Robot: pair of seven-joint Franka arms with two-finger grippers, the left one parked.
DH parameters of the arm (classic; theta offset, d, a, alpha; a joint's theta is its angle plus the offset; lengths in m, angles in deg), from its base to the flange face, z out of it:
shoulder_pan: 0 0.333 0 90
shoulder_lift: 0 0 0 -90
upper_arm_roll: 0 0.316 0.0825 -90
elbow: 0 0 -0.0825 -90
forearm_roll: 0 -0.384 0 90
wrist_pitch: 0 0 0.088 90
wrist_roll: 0 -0.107 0 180
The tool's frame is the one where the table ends.
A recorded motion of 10 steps. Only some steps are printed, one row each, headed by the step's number.
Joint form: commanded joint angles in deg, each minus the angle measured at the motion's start. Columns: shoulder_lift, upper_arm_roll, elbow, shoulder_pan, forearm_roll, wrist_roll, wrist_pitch.
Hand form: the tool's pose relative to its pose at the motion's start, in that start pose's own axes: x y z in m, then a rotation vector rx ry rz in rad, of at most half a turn. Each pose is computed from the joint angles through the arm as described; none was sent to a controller.
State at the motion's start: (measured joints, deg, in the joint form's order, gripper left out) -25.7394 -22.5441 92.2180 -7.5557 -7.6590 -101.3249 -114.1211
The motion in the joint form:
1: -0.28 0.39 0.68 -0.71 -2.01 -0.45 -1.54
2: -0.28 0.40 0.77 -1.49 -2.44 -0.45 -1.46
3: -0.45 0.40 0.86 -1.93 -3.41 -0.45 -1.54
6: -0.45 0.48 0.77 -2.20 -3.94 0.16 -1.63
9: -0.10 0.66 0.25 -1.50 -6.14 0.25 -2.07
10: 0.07 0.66 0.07 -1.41 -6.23 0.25 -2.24
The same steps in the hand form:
1: 0.0025 -0.0019 0.0071 0.0027 -0.0331 0.0303
2: 0.0109 -0.0038 0.0083 -0.0020 -0.0395 0.0472
3: 0.0149 -0.0050 0.0110 -0.0077 -0.0528 0.0623
6: 0.0164 -0.0060 0.0103 -0.0063 -0.0623 0.0589
9: 0.0039 -0.0052 0.0012 0.0080 -0.1043 0.0577
10: 0.0027 -0.0055 -0.0025 0.0161 -0.1087 0.0564

